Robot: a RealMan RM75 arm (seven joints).
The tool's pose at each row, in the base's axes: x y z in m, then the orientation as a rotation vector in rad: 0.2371 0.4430 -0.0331 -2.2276 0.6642 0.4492; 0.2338 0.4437 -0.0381 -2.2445 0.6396 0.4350; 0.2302 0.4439 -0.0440 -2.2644 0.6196 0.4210; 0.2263 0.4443 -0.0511 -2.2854 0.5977 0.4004; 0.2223 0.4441 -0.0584 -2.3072 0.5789 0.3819; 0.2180 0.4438 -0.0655 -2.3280 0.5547 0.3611
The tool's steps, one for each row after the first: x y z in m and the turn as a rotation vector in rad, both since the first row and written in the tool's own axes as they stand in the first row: -0.0004 0.0044 0.0042 -0.0098 0.0060 -0.0235; -0.0004 0.0097 0.0086 -0.0229 0.0145 -0.0437; -0.0001 0.0158 0.0139 -0.0351 0.0271 -0.0672; 0.0005 0.0224 0.0190 -0.0491 0.0396 -0.0878; 0.0007 0.0291 0.0239 -0.0617 0.0516 -0.1127
